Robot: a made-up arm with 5 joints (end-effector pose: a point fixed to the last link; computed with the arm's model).
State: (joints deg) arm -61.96 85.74 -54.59 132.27 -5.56
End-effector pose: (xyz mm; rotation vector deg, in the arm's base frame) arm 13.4 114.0 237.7 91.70 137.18 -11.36
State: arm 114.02 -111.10 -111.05 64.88 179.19
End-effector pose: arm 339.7 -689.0 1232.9 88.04 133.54 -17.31
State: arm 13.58 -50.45 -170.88 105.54 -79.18
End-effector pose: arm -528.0 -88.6 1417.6 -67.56 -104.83 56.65
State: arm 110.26 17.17 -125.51 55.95 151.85
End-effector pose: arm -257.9 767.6 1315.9 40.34 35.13 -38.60
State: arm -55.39 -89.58 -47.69 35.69 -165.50
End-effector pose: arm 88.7 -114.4 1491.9 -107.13 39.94 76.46
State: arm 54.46 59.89 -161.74 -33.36 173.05
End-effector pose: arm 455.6 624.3 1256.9 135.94 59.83 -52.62
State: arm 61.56 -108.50 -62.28 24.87 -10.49
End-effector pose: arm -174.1 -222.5 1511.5 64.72 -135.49 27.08
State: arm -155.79 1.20 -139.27 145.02 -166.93
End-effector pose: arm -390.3 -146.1 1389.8 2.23 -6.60 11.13
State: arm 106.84 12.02 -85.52 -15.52 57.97
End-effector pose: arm -261.8 795.5 1085.9 90.48 -12.06 38.41
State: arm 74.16 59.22 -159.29 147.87 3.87
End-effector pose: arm 168.4 752.0 919.3 -31.96 39.45 65.96
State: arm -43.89 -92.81 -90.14 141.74 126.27
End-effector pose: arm -146.9 175.0 1397.2 39.71 -45.38 -159.79
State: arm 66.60 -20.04 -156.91 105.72 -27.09
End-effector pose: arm -26.1 44.3 1634.0 26.63 -74.14 80.23
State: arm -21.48 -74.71 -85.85 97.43 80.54
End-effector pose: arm 41.9 35.4 1557.8 35.20 -62.14 -90.35
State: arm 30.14 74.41 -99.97 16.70 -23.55
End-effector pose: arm 613.0 421.1 217.2 0.53 -9.18 53.58
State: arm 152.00 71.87 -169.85 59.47 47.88
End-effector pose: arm -846.2 431.1 999.7 43.49 7.62 99.70
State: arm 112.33 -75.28 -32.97 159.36 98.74
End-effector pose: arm -120.1 295.7 1032.9 -49.35 -13.72 12.68
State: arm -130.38 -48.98 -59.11 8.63 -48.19
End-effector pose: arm -273.4 -366.8 1391.0 -106.31 -1.33 -59.21
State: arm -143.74 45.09 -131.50 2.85 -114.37
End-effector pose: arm -719.6 -517.7 1066.8 -65.49 53.14 -23.93
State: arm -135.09 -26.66 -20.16 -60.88 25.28
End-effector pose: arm -351.8 -404.5 863.5 -111.86 -78.60 -98.42
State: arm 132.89 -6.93 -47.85 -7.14 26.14
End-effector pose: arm -536.1 541.8 840.9 69.74 -12.91 94.88
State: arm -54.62 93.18 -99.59 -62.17 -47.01
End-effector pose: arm 366.8 -420.2 182.1 -53.19 -43.36 -6.68
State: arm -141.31 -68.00 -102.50 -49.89 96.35
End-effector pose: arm 342.1 264.6 1504.4 -58.53 -141.45 49.33
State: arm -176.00 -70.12 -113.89 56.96 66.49
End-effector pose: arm 372.8 13.9 1650.4 115.16 81.37 60.04
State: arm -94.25 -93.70 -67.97 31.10 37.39
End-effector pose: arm 66.0 193.1 1588.9 -70.36 -129.96 -62.05
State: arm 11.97 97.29 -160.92 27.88 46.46
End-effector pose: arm 942.5 259.4 544.2 17.71 -31.67 -33.35
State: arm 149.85 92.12 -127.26 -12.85 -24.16
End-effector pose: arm -719.0 394.1 312.0 63.22 -32.43 159.41
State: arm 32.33 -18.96 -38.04 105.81 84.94
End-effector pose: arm 470.8 339.6 632.0 -43.10 26.27 -49.30
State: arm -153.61 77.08 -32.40 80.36 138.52
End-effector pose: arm 225.8 130.8 203.7 -17.02 -128.50 37.64
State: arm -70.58 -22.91 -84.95 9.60 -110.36
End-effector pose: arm 206.7 -523.9 1418.0 -99.81 0.82 29.38
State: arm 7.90 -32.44 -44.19 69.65 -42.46
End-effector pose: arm 633.1 144.9 901.1 -2.14 -6.88 50.30
